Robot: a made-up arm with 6 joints.
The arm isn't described. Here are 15 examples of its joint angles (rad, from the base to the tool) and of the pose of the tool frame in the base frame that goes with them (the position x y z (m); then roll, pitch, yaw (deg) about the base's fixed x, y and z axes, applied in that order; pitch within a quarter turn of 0, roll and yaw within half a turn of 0).
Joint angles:
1: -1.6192 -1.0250 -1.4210 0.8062 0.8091 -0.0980
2: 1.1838 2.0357 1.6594 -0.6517 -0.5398 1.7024
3: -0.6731 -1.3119 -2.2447 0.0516 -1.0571 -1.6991
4: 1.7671 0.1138 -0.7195 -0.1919 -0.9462 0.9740
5: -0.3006 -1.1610 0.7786 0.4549 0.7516 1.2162
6: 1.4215 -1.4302 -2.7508 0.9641 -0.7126 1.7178
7: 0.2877 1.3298 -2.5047 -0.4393 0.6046 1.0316
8: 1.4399 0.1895 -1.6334 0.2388 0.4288 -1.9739
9: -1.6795 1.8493 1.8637 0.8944 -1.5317 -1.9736
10: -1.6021 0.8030 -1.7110 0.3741 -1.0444 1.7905
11: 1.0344 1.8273 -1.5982 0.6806 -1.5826 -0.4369
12: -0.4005 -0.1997 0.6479 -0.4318 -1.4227 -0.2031
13: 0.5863 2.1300 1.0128 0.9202 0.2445 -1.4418
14: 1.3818 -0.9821 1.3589 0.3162 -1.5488 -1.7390
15: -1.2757 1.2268 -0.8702 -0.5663 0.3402 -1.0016
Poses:
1: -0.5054 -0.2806 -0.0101 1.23 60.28 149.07
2: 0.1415 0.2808 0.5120 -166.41 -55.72 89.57
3: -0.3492 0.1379 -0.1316 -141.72 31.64 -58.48
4: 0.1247 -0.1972 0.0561 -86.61 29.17 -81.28
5: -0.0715 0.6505 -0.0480 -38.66 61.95 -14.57
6: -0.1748 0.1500 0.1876 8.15 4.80 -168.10
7: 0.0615 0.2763 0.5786 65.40 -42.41 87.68
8: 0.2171 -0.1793 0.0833 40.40 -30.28 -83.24
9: -0.2693 -0.0632 0.1463 -10.64 22.66 -129.80
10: -0.2431 0.3374 0.0237 142.03 40.89 40.38
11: 0.2338 -0.0178 0.2524 -53.37 14.12 -100.24
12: -0.0425 0.4544 0.0482 57.88 14.39 86.17
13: -0.0700 0.4964 0.0421 -24.93 -17.65 129.18
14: 0.1854 -0.0547 0.1783 156.10 -36.96 -7.69
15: -0.2498 0.3717 0.4967 116.88 -55.01 -41.57
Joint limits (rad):
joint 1: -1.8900..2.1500
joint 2: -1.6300..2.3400
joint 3: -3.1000..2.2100
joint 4: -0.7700..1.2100
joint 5: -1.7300..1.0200
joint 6: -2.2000..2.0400
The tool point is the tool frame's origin. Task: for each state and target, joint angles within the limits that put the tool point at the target. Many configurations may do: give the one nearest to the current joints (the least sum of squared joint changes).
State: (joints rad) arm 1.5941 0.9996 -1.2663 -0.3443 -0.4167 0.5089
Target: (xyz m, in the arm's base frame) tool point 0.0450 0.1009 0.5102
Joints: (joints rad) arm 1.0250 1.4546 -1.3366 -0.6965 -0.5197 0.3600
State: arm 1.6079 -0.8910 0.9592 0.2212 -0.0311 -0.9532
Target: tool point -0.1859 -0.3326 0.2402
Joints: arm 2.1500 0.0140 1.0349 -0.3618 0.3375 -0.7314
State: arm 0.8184 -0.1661 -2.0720 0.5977 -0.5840 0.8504
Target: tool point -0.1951 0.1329 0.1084
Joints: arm 0.7773 -0.4168 -2.8334 0.8223 -0.7414 1.0023
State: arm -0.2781 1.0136 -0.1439 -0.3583 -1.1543 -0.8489
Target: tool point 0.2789 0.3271 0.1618
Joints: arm 0.3446 0.3601 -0.4582 -0.2976 -1.0523 -0.7770
